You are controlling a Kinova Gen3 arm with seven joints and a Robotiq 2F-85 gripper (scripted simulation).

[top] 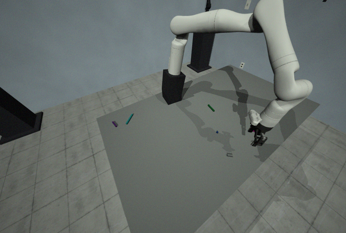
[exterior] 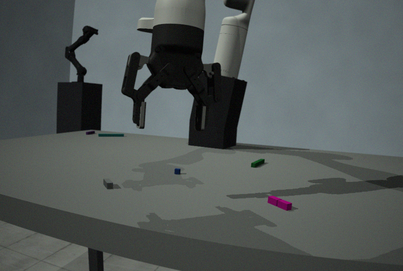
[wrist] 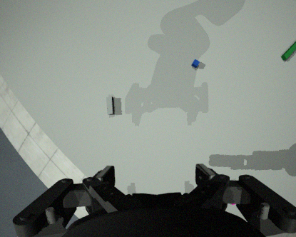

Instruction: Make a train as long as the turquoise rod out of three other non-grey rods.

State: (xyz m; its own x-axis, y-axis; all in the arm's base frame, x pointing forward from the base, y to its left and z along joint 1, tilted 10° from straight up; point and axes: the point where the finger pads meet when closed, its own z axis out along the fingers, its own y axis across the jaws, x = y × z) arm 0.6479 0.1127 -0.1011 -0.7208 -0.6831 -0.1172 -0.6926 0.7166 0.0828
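Right now the purple rod is 64 cm to the right of my hand, 63 cm behind it and 11 cm below it. The rest, counted from my hand: small blue rod: 17 cm behind, 11 cm below, 5 cm to the right; then grey rod: 11 cm to the right, 11 cm below, 1 cm behind; then green rod: 36 cm behind, 11 cm below, 8 cm to the left.
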